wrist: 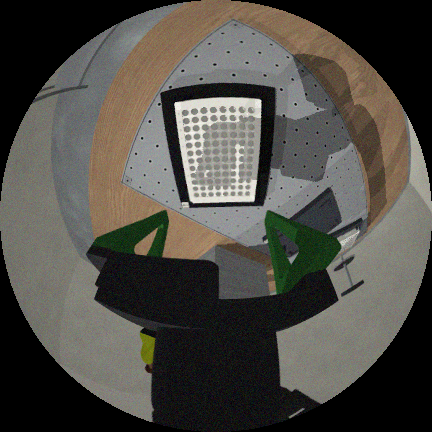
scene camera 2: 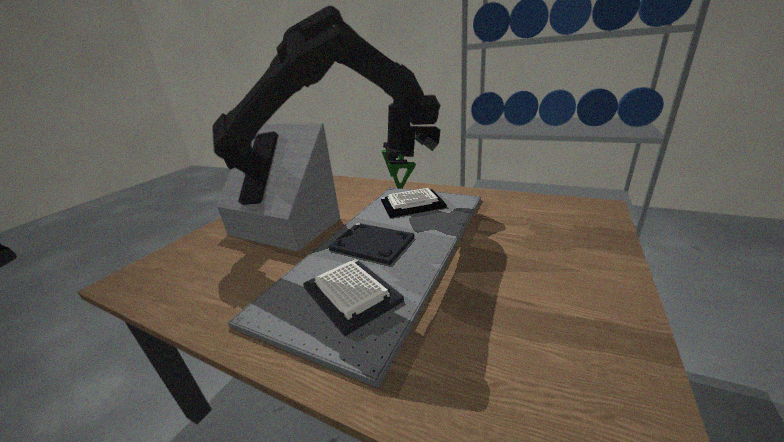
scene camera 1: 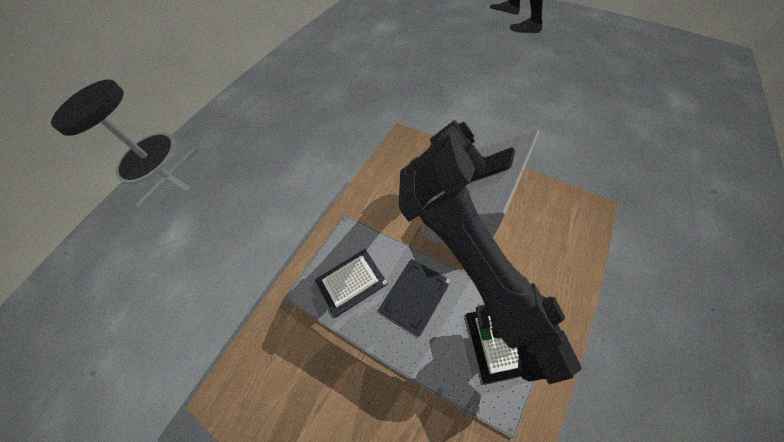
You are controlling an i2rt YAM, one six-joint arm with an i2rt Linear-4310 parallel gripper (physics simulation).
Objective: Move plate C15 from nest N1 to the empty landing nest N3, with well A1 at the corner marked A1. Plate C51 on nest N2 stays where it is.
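My gripper is open and empty, its green fingers above the inner end of a white well plate. That plate sits in a black nest; the arm partly hides it in scene camera 1. A second white plate sits in the nest at the board's other end. The empty dark nest lies between them, with a small white corner mark. Plate and nest labels are unreadable.
The nests stand on a grey perforated board on a wooden table. A grey wedge-shaped base carries the arm beside the board. A shelf rack stands behind; a stool stands away from the table.
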